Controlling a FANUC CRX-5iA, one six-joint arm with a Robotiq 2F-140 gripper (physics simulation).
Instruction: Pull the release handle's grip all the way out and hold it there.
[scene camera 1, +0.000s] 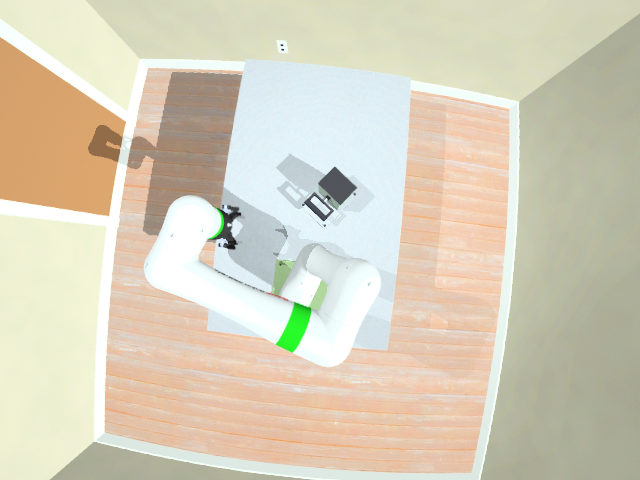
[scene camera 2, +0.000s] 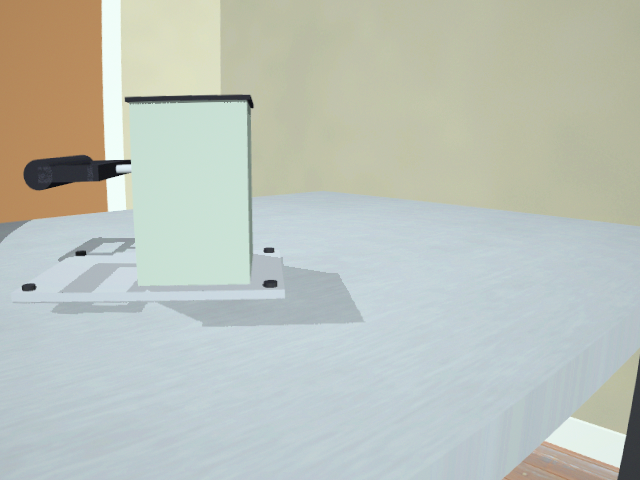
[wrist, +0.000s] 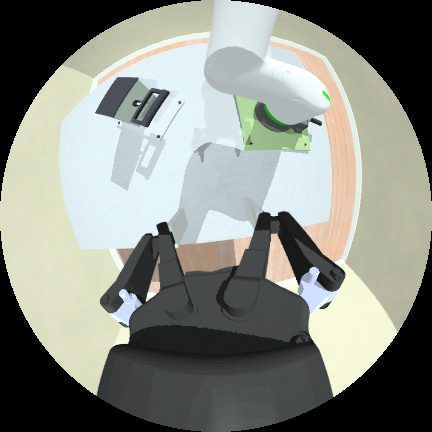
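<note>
The release handle's black grip (scene camera 1: 315, 209) (scene camera 2: 62, 172) (wrist: 157, 107) is a rectangular loop. It stands out level from the side of a pale green box (scene camera 2: 191, 196) with a dark lid (scene camera 1: 337, 186) (wrist: 117, 96). A short length of light rod (scene camera 2: 123, 168) shows between grip and box. The box stands on a white base plate (scene camera 2: 77, 296) (wrist: 171, 117). My gripper (scene camera 1: 235, 228) (wrist: 214, 210) is open and empty, high over the table's left edge in scene camera 1, well apart from the grip. It does not show in scene camera 2.
The light grey table (scene camera 1: 320, 118) (scene camera 2: 387, 372) (wrist: 100, 215) carries the handle unit and, nearer its front, the green mounting plate (scene camera 1: 281, 271) (wrist: 265, 142) of my arm. My white arm (scene camera 1: 242, 304) (wrist: 250, 75) reaches across the front of the table. Dark bolts (scene camera 2: 270, 283) stand on the base plate.
</note>
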